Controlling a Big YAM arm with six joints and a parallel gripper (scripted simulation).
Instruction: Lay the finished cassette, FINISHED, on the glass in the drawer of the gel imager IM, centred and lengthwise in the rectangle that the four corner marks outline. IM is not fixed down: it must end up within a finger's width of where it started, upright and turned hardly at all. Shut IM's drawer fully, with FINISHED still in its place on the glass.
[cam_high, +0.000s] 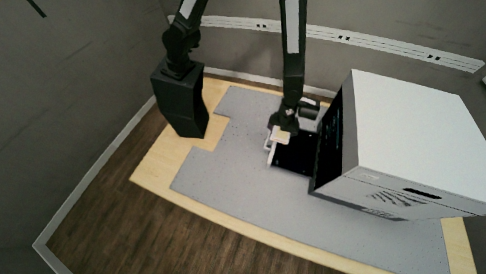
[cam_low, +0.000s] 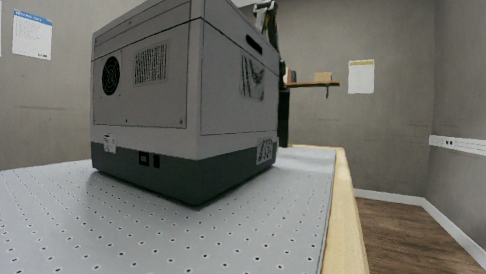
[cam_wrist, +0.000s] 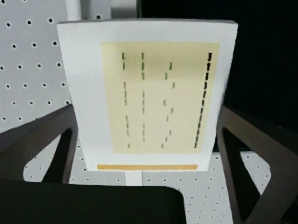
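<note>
My gripper is now 10 cm short of the drawer and 10 cm above it. The rest, counted from my hand: cassette FINISHED (1 cm to the right, 1 cm below).
</note>
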